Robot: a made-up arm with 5 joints.
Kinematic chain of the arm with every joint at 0, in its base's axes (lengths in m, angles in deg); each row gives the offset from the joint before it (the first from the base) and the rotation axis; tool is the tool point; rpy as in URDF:
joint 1: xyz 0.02 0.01 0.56 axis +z
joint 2: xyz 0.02 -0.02 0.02 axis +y
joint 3: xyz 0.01 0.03 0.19 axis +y
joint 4: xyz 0.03 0 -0.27 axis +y
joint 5: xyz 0.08 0 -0.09 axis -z
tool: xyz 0.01 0 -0.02 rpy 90 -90 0
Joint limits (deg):
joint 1: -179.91..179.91
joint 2: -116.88..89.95
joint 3: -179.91..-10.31
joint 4: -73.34..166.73
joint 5: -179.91..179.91
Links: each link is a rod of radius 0.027 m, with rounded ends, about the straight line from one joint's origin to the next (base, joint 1, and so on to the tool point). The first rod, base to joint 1, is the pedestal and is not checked.
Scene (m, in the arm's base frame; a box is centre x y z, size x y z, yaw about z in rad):
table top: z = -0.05
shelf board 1: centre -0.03 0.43 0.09 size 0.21 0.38 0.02 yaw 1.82
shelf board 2: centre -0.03 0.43 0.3 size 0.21 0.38 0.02 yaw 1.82
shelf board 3: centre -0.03 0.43 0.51 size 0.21 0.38 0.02 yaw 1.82
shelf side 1: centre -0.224 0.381 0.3 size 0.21 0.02 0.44 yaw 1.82
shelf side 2: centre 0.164 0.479 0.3 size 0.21 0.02 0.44 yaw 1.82
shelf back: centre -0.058 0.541 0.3 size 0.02 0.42 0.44 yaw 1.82
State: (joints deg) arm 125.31 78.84 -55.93 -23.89 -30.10
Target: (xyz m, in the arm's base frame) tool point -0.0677 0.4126 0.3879
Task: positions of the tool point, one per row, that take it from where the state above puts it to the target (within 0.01 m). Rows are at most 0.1 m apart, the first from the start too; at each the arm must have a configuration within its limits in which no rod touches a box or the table.
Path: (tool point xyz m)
1: -0.0969 0.2159 0.2878
2: -0.0635 0.2376 0.3383
3: -0.0249 0.2445 0.3879
4: -0.0375 0.3023 0.3796
5: -0.0518 0.3590 0.3796
6: -0.0677 0.4126 0.3879

